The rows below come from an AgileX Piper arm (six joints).
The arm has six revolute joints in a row. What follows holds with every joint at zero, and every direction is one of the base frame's.
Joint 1 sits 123.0 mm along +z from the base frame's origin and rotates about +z.
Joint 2 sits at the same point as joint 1 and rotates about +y.
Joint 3 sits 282.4 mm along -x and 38.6 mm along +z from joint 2 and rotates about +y.
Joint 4 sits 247.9 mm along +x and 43.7 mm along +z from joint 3 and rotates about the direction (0.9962, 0, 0.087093).
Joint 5 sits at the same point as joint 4 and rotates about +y.
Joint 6 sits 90.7 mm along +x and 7.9 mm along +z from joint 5 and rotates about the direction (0.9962, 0, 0.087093).
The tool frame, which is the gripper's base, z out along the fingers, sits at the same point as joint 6; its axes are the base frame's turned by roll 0.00, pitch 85.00 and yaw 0.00 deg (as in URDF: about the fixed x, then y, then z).
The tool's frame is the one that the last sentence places.
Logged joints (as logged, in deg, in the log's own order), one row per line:
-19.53 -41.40 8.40 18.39 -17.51 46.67
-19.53 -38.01 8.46 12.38 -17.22 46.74
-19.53 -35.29 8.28 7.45 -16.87 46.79
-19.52 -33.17 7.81 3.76 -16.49 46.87
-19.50 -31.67 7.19 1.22 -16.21 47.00
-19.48 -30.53 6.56 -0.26 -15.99 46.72
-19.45 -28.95 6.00 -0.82 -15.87 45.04
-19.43 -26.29 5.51 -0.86 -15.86 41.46
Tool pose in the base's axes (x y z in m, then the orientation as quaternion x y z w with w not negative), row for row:
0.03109 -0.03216 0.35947 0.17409 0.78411 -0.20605 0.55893
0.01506 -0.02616 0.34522 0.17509 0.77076 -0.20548 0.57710
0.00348 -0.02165 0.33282 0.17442 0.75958 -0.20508 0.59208
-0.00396 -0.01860 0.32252 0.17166 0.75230 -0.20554 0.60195
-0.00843 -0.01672 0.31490 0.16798 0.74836 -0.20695 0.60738
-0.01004 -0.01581 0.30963 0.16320 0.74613 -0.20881 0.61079
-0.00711 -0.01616 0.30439 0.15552 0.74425 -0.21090 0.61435
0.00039 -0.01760 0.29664 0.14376 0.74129 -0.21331 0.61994
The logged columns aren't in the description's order. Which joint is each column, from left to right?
Columns, left to right: joint 1, joint 3, joint 6, joint 2, joint 4, joint 5.
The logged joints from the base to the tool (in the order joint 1, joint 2, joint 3, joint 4, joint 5, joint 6), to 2 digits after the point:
-19.53 18.39 -41.40 -17.51 46.67 8.40
-19.53 12.38 -38.01 -17.22 46.74 8.46
-19.53 7.45 -35.29 -16.87 46.79 8.28
-19.52 3.76 -33.17 -16.49 46.87 7.81
-19.50 1.22 -31.67 -16.21 47.00 7.19
-19.48 -0.26 -30.53 -15.99 46.72 6.56
-19.45 -0.82 -28.95 -15.87 45.04 6.00
-19.43 -0.86 -26.29 -15.86 41.46 5.51

